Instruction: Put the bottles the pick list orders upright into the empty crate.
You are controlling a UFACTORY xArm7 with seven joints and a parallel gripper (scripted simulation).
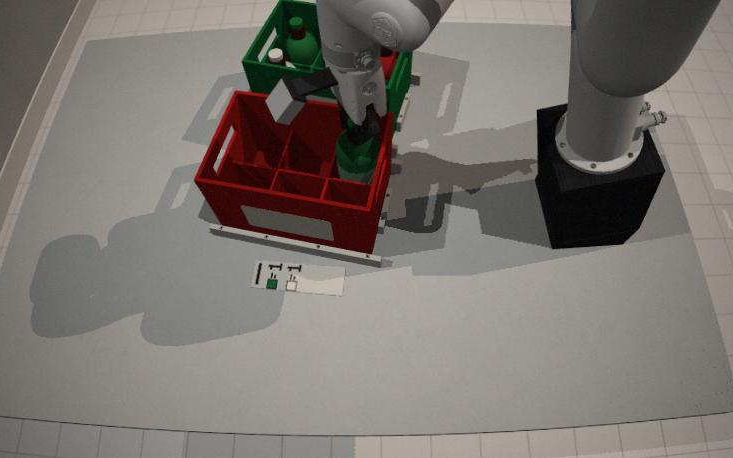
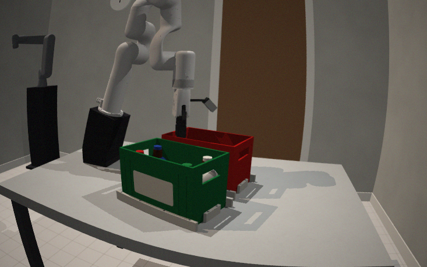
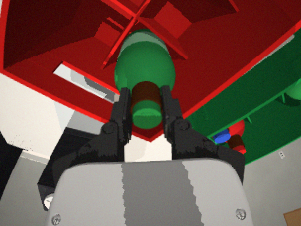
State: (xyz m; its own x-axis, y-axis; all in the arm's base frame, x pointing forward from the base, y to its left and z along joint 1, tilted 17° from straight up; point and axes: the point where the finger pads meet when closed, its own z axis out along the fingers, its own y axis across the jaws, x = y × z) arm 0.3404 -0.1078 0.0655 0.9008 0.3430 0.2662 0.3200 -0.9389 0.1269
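Now: the red crate 10 cm below my hand, 10 cm ahead of it and 1 cm to the left of it. Also, from my hand: green crate: 22 cm to the right, 10 cm below, 2 cm ahead; blue bottle: 14 cm to the right, 10 cm below, 5 cm behind; red bottle: 22 cm to the right, 10 cm below, 9 cm behind.
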